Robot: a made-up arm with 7 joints.
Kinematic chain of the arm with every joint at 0, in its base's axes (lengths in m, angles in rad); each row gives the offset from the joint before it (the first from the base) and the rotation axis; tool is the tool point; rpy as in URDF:
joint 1: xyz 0 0 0.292 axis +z
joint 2: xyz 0 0 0 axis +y
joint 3: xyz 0 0 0.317 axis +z
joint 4: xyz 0.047 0 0 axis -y
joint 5: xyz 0.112 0 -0.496 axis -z
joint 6: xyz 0 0 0 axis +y
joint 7: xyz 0.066 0 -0.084 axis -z
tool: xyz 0 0 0 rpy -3.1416 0 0
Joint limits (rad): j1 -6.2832..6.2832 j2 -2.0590..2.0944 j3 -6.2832..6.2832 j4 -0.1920..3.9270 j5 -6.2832..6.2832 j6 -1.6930..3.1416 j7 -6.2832..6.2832
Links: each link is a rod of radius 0.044 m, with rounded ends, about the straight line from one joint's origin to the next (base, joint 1, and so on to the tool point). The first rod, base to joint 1, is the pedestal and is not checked.
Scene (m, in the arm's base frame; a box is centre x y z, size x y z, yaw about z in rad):
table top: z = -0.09
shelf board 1: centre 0.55 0.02 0 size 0.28 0.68 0.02 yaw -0.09
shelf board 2: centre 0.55 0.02 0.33 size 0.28 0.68 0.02 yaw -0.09
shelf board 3: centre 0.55 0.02 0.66 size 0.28 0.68 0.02 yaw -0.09
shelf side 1: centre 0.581 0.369 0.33 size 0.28 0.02 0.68 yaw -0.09
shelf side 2: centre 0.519 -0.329 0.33 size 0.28 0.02 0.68 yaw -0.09
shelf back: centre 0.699 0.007 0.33 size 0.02 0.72 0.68 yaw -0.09
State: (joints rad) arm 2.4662 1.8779 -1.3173 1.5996 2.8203 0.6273 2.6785
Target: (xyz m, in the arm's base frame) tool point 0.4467 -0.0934 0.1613
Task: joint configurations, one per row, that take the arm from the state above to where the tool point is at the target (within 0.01 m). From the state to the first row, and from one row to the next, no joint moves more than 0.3 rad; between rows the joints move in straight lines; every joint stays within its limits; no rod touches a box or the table.
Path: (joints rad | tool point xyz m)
1: 2.5296 1.7045 -1.2872 1.4573 2.7508 0.7152 2.9428 | 0.0875 0.7109 0.0587
2: 2.5931 1.5310 -1.2571 1.3150 2.6813 0.8030 3.2070 | 0.0760 0.6879 0.0934
3: 2.6565 1.3576 -1.2270 1.1727 2.6118 0.8909 3.4713 | 0.0624 0.6560 0.1100
4: 2.7200 1.1842 -1.1969 1.0304 2.5424 0.9787 3.7356 | 0.0435 0.6169 0.1111
5: 2.6031 1.2754 -1.1138 0.8237 2.6382 0.7323 3.4713 | 0.2024 0.4725 0.0470
6: 2.4862 1.3666 -1.0308 0.6170 2.7340 0.4858 3.2070 | 0.3032 0.2823 0.0368
7: 2.3693 1.4578 -0.9477 0.4103 2.8299 0.2393 2.9428 | 0.3288 0.0850 0.0788
8: 2.2524 1.5490 -0.8647 0.2035 2.9257 -0.0072 2.6785 | 0.2815 -0.0785 0.1613
9: 2.0661 1.8141 -0.9546 0.3946 2.8845 0.2306 2.6785 | 0.3640 -0.0793 0.1606
10: 1.8798 2.0791 -1.0445 0.5857 2.8433 0.4684 2.6785 | 0.4467 -0.0934 0.1613

